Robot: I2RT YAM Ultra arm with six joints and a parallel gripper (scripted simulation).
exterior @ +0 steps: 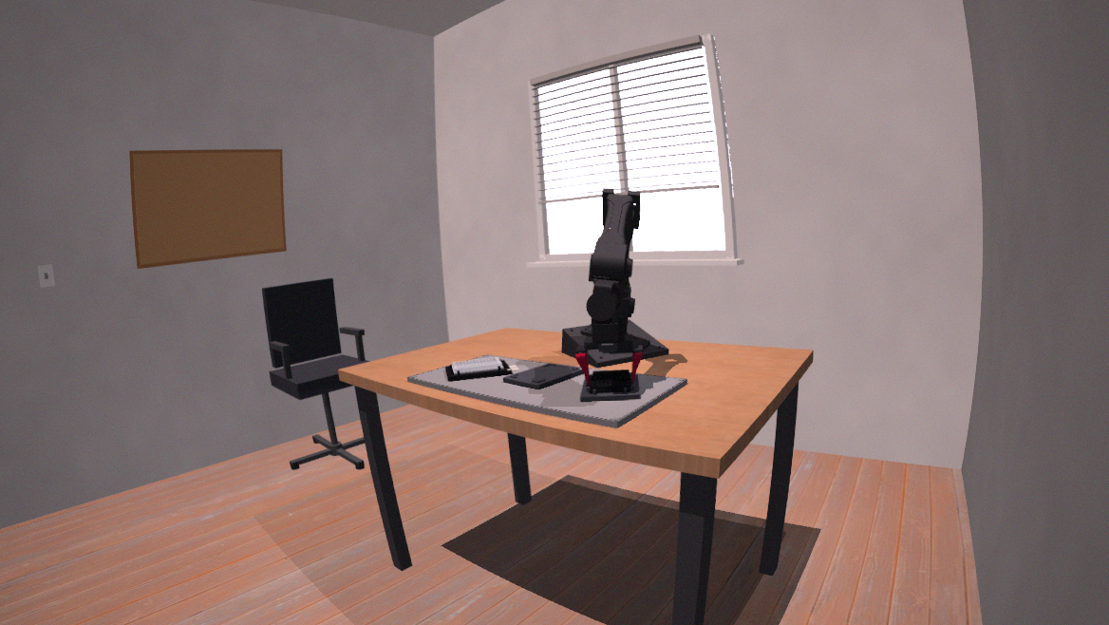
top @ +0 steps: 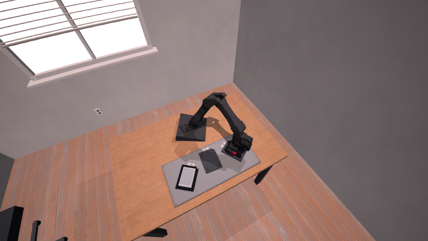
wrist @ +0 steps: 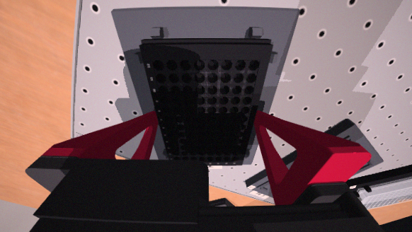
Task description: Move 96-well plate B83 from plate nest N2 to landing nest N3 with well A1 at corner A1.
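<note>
Now: the black 96-well plate B83 right at my hand. The rest, counted from my hand: N2 label: 8 cm behind, 5 cm to the right, 2 cm below; plate nest N2: 2 cm below; dark landing nest N3: 20 cm to the right, 2 cm below, 2 cm behind.
</note>
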